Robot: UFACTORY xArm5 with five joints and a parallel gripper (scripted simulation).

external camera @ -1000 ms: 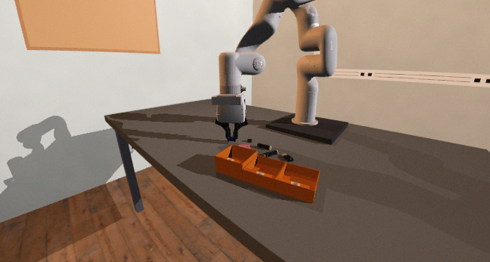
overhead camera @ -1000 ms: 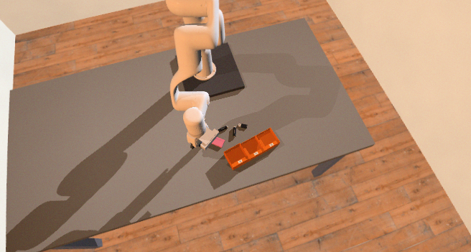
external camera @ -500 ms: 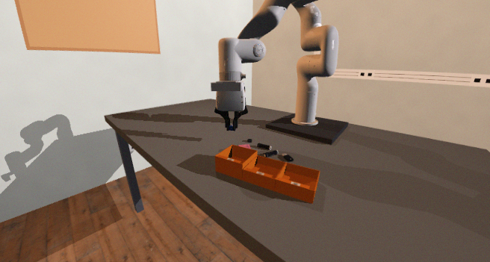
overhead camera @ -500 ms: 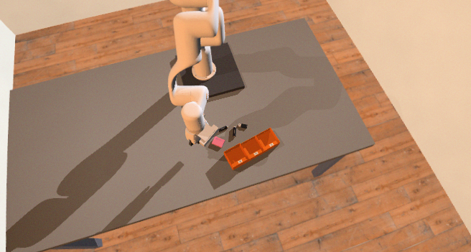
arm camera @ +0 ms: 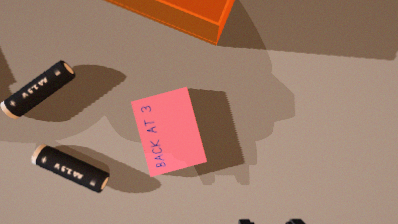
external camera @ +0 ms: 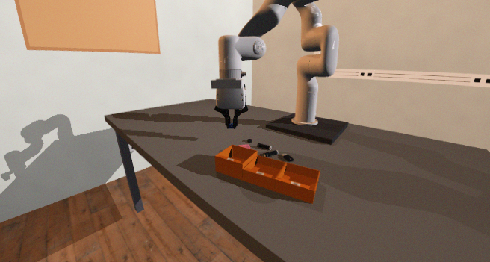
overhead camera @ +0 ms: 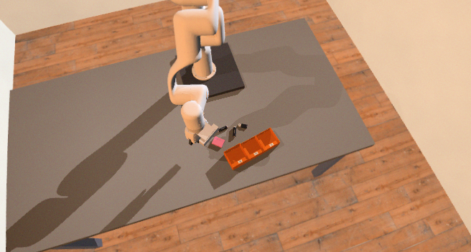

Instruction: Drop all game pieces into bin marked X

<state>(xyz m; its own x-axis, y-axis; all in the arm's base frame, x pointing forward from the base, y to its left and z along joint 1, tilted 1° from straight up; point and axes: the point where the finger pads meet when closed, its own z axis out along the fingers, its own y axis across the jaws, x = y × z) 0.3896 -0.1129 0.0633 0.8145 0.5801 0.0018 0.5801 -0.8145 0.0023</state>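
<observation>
Now: hand 90 mm short of the three joined bins, 220 mm to the right of it and 60 mm above it. Round my hand: small black round piece (50 mm behind, 40 mm to the left, 80 mm below); then blue die (10 mm below); then flat pink piece (10 mm ahead, 80 mm to the left, 80 mm below).
</observation>
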